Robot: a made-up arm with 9 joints.
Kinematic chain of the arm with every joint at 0, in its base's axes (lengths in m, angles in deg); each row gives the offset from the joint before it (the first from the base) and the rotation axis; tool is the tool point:
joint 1: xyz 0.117 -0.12 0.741 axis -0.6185 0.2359 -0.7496
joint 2: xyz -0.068 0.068 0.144 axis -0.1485 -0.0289 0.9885
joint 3: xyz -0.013 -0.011 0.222 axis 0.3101 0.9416 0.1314
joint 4: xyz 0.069 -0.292 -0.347 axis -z
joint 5: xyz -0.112 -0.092 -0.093 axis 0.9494 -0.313 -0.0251
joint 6: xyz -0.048 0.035 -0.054 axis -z
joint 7: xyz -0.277 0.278 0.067 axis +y
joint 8: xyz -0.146 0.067 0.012 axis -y
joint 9: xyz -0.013 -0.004 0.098 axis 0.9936 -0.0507 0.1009
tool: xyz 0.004 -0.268 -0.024
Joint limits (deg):
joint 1: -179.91..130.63
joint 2: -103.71..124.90
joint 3: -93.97..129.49
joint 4: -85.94..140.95
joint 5: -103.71..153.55
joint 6: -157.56..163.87
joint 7: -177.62..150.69
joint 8: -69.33..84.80
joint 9: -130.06..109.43
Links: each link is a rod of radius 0.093 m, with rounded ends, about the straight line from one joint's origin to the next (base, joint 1, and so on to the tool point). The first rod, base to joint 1, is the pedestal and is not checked.
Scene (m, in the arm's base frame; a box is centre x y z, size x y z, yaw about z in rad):
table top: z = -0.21
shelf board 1: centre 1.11 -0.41 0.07 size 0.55 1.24 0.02 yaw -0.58
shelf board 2: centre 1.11 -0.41 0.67 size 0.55 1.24 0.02 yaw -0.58
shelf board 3: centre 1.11 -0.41 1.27 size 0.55 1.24 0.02 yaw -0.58
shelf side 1: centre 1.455 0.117 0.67 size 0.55 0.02 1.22 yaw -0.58
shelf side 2: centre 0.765 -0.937 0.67 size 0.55 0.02 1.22 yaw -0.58
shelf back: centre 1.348 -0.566 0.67 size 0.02 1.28 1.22 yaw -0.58
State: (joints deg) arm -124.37 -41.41 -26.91 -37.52 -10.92 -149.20 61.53 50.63 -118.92
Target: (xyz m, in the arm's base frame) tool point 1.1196 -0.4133 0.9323
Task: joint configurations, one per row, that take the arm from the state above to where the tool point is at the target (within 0.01 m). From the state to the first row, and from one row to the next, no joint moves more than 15 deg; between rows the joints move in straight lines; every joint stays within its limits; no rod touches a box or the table.
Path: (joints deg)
1: -124.49 -49.30 -17.46 -43.50 -22.11 -151.29 74.56 59.17 -109.62
2: -124.61 -57.18 -8.01 -49.48 -33.30 -153.38 87.60 67.72 -100.32
3: -124.73 -65.07 1.44 -55.46 -44.49 -155.47 100.63 76.26 -91.02
4: -124.84 -72.96 10.89 -61.44 -55.68 -157.56 113.67 84.80 -81.72
5: -124.70 -64.66 11.06 -61.40 -49.35 -157.56 100.44 79.45 -84.78
6: -124.55 -56.36 11.22 -61.36 -43.03 -157.56 87.22 74.10 -87.84
7: -124.41 -48.06 11.39 -61.33 -36.70 -157.56 73.99 68.76 -90.90
8: -124.26 -39.75 11.56 -61.29 -30.38 -157.56 60.77 63.41 -93.96
9: -124.12 -31.45 11.72 -61.26 -24.05 -157.56 47.55 58.06 -97.02
10: -123.67 -28.53 -0.03 -58.71 -19.28 -157.09 47.26 59.15 -103.10
11: -123.22 -25.61 -11.79 -56.16 -14.50 -156.63 46.98 60.24 -109.18
12: -122.77 -22.69 -23.55 -53.62 -9.73 -156.16 46.70 61.33 -115.26
13: -122.32 -19.77 -35.30 -51.07 -4.95 -155.69 46.41 62.42 -121.34

